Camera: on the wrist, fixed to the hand. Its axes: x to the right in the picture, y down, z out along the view.
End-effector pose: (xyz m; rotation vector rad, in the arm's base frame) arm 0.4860 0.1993 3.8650 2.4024 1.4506 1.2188
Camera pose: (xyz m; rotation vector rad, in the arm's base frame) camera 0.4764 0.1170 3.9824 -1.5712 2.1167 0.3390
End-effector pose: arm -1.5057 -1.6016 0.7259 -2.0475 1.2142 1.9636
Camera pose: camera -1.4643 -1.7251 0.7866 -1.2303 -1.4747 -0.5204
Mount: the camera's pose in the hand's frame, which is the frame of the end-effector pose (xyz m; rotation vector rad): 0.0026 0.0901 -0.1119 -0.1164 -0.7540 2.9962
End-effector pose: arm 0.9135 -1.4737 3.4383 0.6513 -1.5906 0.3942
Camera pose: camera 0.9460 -1.3366 3.4666 1.7145 1.2016 -1.3854
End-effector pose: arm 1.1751 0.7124 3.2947 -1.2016 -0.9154 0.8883
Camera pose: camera 1.2727 0.6871 3.1923 0.8080 -0.8047 -1.8138
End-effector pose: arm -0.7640 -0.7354 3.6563 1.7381 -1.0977 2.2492
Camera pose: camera -0.8983 -0.7372 3.6053 0.3381 1.2973 0.1910
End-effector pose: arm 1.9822 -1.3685 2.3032 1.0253 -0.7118 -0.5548
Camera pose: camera 2.0759 -1.2691 2.3478 -1.1108 -1.8023 1.7205
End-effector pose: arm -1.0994 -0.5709 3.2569 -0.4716 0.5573 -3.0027
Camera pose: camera -1.1365 -0.6170 3.1260 -0.1347 0.3676 0.0900
